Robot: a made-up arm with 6 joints. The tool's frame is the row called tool. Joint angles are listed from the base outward.
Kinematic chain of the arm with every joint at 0, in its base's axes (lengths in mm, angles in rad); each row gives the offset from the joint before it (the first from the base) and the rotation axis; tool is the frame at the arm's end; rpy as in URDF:
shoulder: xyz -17 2 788 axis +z
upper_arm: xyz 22 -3 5 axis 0 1 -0.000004
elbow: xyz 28 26 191 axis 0 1 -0.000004
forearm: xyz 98 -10 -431 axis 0 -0.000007 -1
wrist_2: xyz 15 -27 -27 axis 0 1 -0.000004
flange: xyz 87 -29 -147 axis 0 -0.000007 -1
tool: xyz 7 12 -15 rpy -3.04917 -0.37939 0.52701
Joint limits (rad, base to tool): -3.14..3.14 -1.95..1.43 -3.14..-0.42 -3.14..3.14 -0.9..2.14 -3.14..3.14
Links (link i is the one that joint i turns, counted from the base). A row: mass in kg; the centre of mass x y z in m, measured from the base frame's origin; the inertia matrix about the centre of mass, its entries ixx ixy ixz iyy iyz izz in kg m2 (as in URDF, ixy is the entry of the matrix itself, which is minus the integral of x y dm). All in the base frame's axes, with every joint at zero. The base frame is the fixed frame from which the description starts. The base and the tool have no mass.
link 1: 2.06; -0.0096 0.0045 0.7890; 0.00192 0 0 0.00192 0 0.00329
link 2: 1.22; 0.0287 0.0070 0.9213; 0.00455 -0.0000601 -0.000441 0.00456 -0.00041 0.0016
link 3: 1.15; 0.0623 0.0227 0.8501; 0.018 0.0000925 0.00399 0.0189 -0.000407 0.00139
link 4: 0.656; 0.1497 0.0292 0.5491; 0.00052 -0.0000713 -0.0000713 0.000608 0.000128 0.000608
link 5: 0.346; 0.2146 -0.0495 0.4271; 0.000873 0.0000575 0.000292 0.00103 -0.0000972 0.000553
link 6: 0.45; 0.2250 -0.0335 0.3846; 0.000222 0 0 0.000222 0 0.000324
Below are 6 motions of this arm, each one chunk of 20 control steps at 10 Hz.
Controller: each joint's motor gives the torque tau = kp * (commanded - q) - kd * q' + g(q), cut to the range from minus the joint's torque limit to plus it. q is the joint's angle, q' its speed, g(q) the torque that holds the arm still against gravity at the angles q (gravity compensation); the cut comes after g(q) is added. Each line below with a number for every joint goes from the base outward.
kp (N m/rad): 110 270 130 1.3 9.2 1.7
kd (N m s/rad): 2.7 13 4.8 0.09 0.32 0.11
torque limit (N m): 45 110 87 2.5 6.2 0.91
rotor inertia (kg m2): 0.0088 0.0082 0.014 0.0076 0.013 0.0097
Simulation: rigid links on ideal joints. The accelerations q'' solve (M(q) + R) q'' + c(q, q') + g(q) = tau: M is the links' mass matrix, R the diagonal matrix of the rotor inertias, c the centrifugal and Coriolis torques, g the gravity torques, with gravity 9.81 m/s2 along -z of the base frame. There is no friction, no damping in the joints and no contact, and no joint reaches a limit. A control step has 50 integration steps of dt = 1/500 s. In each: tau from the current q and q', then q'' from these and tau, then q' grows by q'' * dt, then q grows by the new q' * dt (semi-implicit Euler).
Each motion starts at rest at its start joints. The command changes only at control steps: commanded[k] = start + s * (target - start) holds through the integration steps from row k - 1 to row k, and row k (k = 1, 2, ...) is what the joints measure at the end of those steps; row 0 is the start. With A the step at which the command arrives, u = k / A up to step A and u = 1 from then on. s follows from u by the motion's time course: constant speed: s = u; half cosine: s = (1 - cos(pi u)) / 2; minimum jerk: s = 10 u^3 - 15 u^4 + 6 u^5; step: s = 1 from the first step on.
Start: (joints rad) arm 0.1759 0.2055 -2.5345 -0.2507 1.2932 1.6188
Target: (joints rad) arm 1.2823 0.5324 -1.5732 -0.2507 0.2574 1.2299
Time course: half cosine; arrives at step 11
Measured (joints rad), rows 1 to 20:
1: 0.1993 0.2088 -2.5196 -0.2952 1.2681 1.6165
2: 0.2699 0.2241 -2.4677 -0.4030 1.1890 1.6043
3: 0.3782 0.2558 -2.3755 -0.4879 1.0749 1.5758
4: 0.5134 0.3004 -2.2519 -0.4631 0.9519 1.5311
5: 0.6697 0.3525 -2.1099 -0.3399 0.8230 1.4748
6: 0.8377 0.4049 -1.9649 -0.2134 0.6918 1.4139
7: 1.0016 0.4510 -1.8314 -0.1673 0.5633 1.3543
8: 1.1422 0.4883 -1.7185 -0.2157 0.4418 1.3007
9: 1.2444 0.5160 -1.6324 -0.3178 0.3399 1.2579
10: 1.3026 0.5335 -1.5780 -0.4168 0.2757 1.2298
11: 1.3153 0.5399 -1.5596 -0.4766 0.2598 1.2177
12: 1.2948 0.5366 -1.5668 -0.4477 0.2590 1.2191
13: 1.2722 0.5307 -1.5775 -0.3106 0.2493 1.2277
14: 1.2669 0.5288 -1.5796 -0.1661 0.2462 1.2360
15: 1.2744 0.5315 -1.5741 -0.1218 0.2589 1.2376
16: 1.2837 0.5344 -1.5691 -0.1730 0.2710 1.2322
17: 1.2873 0.5345 -1.5696 -0.2510 0.2659 1.2266
18: 1.2858 0.5324 -1.5736 -0.2991 0.2527 1.2263
19: 1.2835 0.5309 -1.5761 -0.3005 0.2471 1.2295
20: 1.2822 0.5312 -1.5752 -0.2737 0.2517 1.2317

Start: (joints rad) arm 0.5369 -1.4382 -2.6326 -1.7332 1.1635 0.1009
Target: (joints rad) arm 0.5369 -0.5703 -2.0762 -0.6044 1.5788 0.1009
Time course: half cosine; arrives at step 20
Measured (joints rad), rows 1 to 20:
1: 0.5367 -1.4348 -2.6313 -1.7379 1.1681 0.1003
2: 0.5365 -1.4221 -2.6239 -1.7474 1.1794 0.0985
3: 0.5362 -1.3970 -2.6063 -1.7446 1.1921 0.0967
4: 0.5356 -1.3604 -2.5801 -1.7109 1.2051 0.0968
5: 0.5353 -1.3150 -2.5483 -1.6457 1.2227 0.0987
6: 0.5361 -1.2626 -2.5131 -1.5626 1.2470 0.1006
7: 0.5373 -1.2044 -2.4746 -1.4743 1.2757 0.1014
8: 0.5375 -1.1412 -2.4329 -1.3861 1.3052 0.1015
9: 0.5367 -1.0743 -2.3890 -1.2976 1.3338 0.1018
10: 0.5367 -1.0057 -2.3442 -1.2060 1.3641 0.1026
11: 0.5373 -0.9373 -2.3000 -1.1088 1.3975 0.1032
12: 0.5374 -0.8705 -2.2569 -1.0072 1.4306 0.1034
13: 0.5376 -0.8068 -2.2162 -0.9065 1.4615 0.1035
14: 0.5377 -0.7481 -2.1788 -0.8115 1.4911 0.1036
15: 0.5377 -0.6958 -2.1458 -0.7266 1.5183 0.1035
16: 0.5376 -0.6511 -2.1181 -0.6550 1.5415 0.1033
17: 0.5375 -0.6152 -2.0963 -0.5991 1.5601 0.1030
18: 0.5374 -0.5889 -2.0808 -0.5594 1.5737 0.1027
19: 0.5374 -0.5727 -2.0721 -0.5353 1.5819 0.1025
20: 0.5375 -0.5671 -2.0702 -0.5261 1.5844 0.1023

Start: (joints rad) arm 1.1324 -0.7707 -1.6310 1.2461 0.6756 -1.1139
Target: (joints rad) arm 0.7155 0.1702 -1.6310 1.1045 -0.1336 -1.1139
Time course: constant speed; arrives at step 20
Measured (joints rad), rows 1 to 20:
1: 1.1107 -0.7349 -1.6417 1.2555 0.6363 -1.1082
2: 1.0862 -0.6831 -1.6312 1.2298 0.5771 -1.1060
3: 1.0647 -0.6300 -1.6210 1.2079 0.5436 -1.1132
4: 1.0452 -0.5829 -1.6217 1.2226 0.5128 -1.1188
5: 1.0246 -0.5383 -1.6263 1.2347 0.4714 -1.1164
6: 1.0028 -0.4922 -1.6276 1.2170 0.4267 -1.1120
7: 0.9813 -0.4446 -1.6264 1.1901 0.3847 -1.1118
8: 0.9605 -0.3971 -1.6257 1.1775 0.3456 -1.1139
9: 0.9401 -0.3502 -1.6260 1.1771 0.3069 -1.1148
10: 0.9193 -0.3032 -1.6260 1.1766 0.2673 -1.1140
11: 0.8983 -0.2560 -1.6259 1.1713 0.2268 -1.1134
12: 0.8773 -0.2089 -1.6258 1.1630 0.1862 -1.1135
13: 0.8564 -0.1620 -1.6259 1.1538 0.1458 -1.1138
14: 0.8356 -0.1150 -1.6260 1.1445 0.1055 -1.1139
15: 0.8147 -0.0679 -1.6261 1.1361 0.0651 -1.1138
16: 0.7938 -0.0209 -1.6260 1.1287 0.0248 -1.1137
17: 0.7729 0.0262 -1.6260 1.1222 -0.0155 -1.1137
18: 0.7521 0.0732 -1.6260 1.1157 -0.0557 -1.1137
19: 0.7312 0.1203 -1.6260 1.1089 -0.0961 -1.1138
20: 0.7103 0.1673 -1.6260 1.1017 -0.1365 -1.1138

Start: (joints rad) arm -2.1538 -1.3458 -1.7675 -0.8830 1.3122 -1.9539
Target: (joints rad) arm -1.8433 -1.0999 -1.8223 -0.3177 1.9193 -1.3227
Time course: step
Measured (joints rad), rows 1 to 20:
1: -1.7641 -1.1649 -1.8887 -1.1730 1.7457 -1.6346
2: -1.8617 -1.0978 -1.8041 -0.8049 2.1188 -1.2735
3: -1.8350 -1.0826 -1.7911 -0.1833 1.9249 -1.1959
4: -1.8409 -1.0888 -1.8078 0.2678 1.8660 -1.2891
5: -1.8412 -1.1014 -1.8263 0.3414 1.9364 -1.3442
6: -1.8423 -1.1033 -1.8266 0.1220 1.9388 -1.3345
7: -1.8428 -1.0974 -1.8171 -0.2177 1.9166 -1.3193
8: -1.8438 -1.0972 -1.8187 -0.4812 1.9172 -1.3217
9: -1.8448 -1.1026 -1.8279 -0.5858 1.9182 -1.3277
10: -1.8446 -1.1042 -1.8297 -0.5664 1.9172 -1.3283
11: -1.8436 -1.1015 -1.8245 -0.4664 1.9182 -1.3256
12: -1.8429 -1.0989 -1.8202 -0.3341 1.9200 -1.3231
13: -1.8427 -1.0982 -1.8194 -0.2277 1.9212 -1.3215
14: -1.8428 -1.0988 -1.8205 -0.1861 1.9208 -1.3206
15: -1.8430 -1.0994 -1.8215 -0.2105 1.9199 -1.3207
16: -1.8432 -1.0997 -1.8219 -0.2721 1.9195 -1.3218
17: -1.8434 -1.1000 -1.8225 -0.3339 1.9192 -1.3231
18: -1.8436 -1.1004 -1.8233 -0.3709 1.9188 -1.3238
19: -1.8435 -1.1005 -1.8234 -0.3763 1.9186 -1.3238
20: -1.8434 -1.1003 -1.8229 -0.3575 1.9190 -1.3233

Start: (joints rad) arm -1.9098 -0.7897 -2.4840 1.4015 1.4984 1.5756
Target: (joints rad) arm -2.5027 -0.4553 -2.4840 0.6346 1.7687 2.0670
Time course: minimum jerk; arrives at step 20
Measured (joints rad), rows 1 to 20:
1: -1.9106 -0.7894 -2.4841 1.4016 1.4985 1.5759
2: -1.9158 -0.7876 -2.4847 1.4021 1.4998 1.5780
3: -1.9278 -0.7824 -2.4852 1.4014 1.5048 1.5846
4: -1.9480 -0.7726 -2.4852 1.3942 1.5145 1.5978
5: -1.9768 -0.7577 -2.4847 1.3737 1.5285 1.6188
6: -2.0136 -0.7379 -2.4839 1.3359 1.5459 1.6472
7: -2.0571 -0.7138 -2.4829 1.2813 1.5665 1.6824
8: -2.1059 -0.6861 -2.4819 1.2136 1.5896 1.7229
9: -2.1579 -0.6558 -2.4808 1.1373 1.6142 1.7673
10: -2.2115 -0.6243 -2.4799 1.0568 1.6393 1.8139
11: -2.2650 -0.5927 -2.4792 0.9754 1.6641 1.8608
12: -2.3167 -0.5623 -2.4788 0.8960 1.6876 1.9061
13: -2.3647 -0.5344 -2.4787 0.8212 1.7092 1.9481
14: -2.4070 -0.5098 -2.4788 0.7536 1.7282 1.9852
15: -2.4421 -0.4896 -2.4792 0.6961 1.7438 2.0160
16: -2.4690 -0.4741 -2.4799 0.6512 1.7557 2.0399
17: -2.4875 -0.4635 -2.4807 0.6209 1.7636 2.0564
18: -2.4981 -0.4574 -2.4816 0.6058 1.7679 2.0658
19: -2.5023 -0.4550 -2.4825 0.6045 1.7693 2.0694
20: -2.5028 -0.4549 -2.4834 0.6140 1.7689 2.0690

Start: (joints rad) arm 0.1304 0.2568 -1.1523 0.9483 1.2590 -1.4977
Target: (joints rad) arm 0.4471 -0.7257 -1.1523 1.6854 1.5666 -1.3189
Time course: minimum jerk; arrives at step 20
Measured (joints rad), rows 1 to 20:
1: 0.1307 0.2559 -1.1521 0.9477 1.2594 -1.4977
2: 0.1328 0.2497 -1.1514 0.9446 1.2621 -1.4973
3: 0.1387 0.2333 -1.1511 0.9412 1.2686 -1.4956
4: 0.1495 0.2037 -1.1520 0.9465 1.2788 -1.4914
5: 0.1649 0.1599 -1.1538 0.9689 1.2928 -1.4840
6: 0.1850 0.1022 -1.1557 1.0100 1.3110 -1.4736
7: 0.2093 0.0321 -1.1575 1.0671 1.3335 -1.4607
8: 0.2368 -0.0483 -1.1593 1.1365 1.3593 -1.4457
9: 0.2664 -0.1359 -1.1608 1.2147 1.3875 -1.4293
10: 0.2967 -0.2275 -1.1621 1.2984 1.4170 -1.4119
11: 0.3267 -0.3194 -1.1629 1.3844 1.4470 -1.3944
12: 0.3551 -0.4080 -1.1632 1.4692 1.4764 -1.3773
13: 0.3808 -0.4897 -1.1632 1.5487 1.5035 -1.3614
14: 0.4028 -0.5617 -1.1628 1.6186 1.5271 -1.3474
15: 0.4205 -0.6214 -1.1620 1.6752 1.5461 -1.3357
16: 0.4337 -0.6674 -1.1607 1.7161 1.5600 -1.3267
17: 0.4423 -0.6992 -1.1592 1.7403 1.5685 -1.3206
18: 0.4467 -0.7177 -1.1574 1.7480 1.5720 -1.3174
19: 0.4479 -0.7253 -1.1555 1.7408 1.5714 -1.3165
20: 0.4474 -0.7262 -1.1536 1.7209 1.5685 -1.3173

